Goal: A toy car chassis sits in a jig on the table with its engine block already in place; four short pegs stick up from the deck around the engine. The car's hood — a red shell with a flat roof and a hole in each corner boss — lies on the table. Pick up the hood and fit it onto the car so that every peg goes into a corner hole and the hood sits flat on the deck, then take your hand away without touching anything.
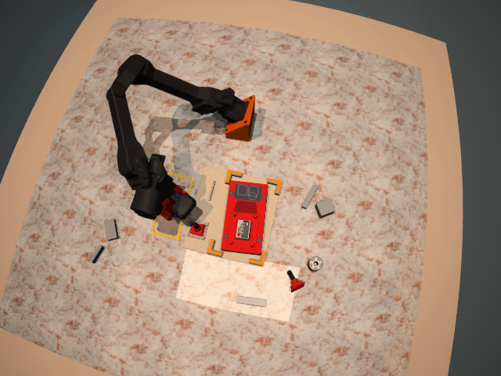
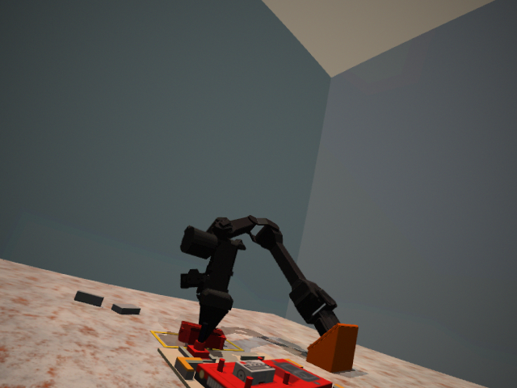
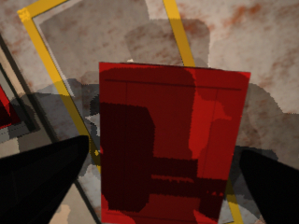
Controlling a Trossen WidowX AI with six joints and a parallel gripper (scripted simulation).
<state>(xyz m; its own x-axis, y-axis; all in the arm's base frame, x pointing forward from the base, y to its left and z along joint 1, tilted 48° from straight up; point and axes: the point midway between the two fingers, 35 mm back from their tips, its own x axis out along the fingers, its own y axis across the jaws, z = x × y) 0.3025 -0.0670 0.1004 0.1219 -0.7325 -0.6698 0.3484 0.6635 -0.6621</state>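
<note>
Now: the red hood right at my gripper tip. The rest, counted from my gripper tip: grey engine block (230 mm to the left, 20 mm ahead, 10 mm above).
</note>
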